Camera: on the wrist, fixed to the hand. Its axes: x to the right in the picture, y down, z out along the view.
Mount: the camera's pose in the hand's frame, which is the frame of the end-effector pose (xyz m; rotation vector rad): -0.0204 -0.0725 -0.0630 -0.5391 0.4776 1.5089
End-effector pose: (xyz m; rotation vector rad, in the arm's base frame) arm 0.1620 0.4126 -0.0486 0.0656 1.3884 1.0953
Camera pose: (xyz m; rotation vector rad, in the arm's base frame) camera 0.1573 0.3260 -0.0947 -0.5365 -1.2658 -2.7851
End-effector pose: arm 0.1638 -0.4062 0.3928 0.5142 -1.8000 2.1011
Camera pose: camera 0.2119 -0.3333 0.4376 1.3836 1.9090 -1.3653
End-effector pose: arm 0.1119 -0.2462 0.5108 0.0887 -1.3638 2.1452
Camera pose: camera 0.1813 -0.1801 0.5322 1.5499 1.3684 -1.7154
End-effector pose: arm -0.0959 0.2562 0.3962 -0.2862 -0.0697 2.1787
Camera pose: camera -0.0123 0.2787 0.3499 1.0374 0.1486 -2.2859
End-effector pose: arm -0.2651 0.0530 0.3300 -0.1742 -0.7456 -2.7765
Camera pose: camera -0.2688 0.0860 0.2376 -0.0883 0.2700 -1.3626
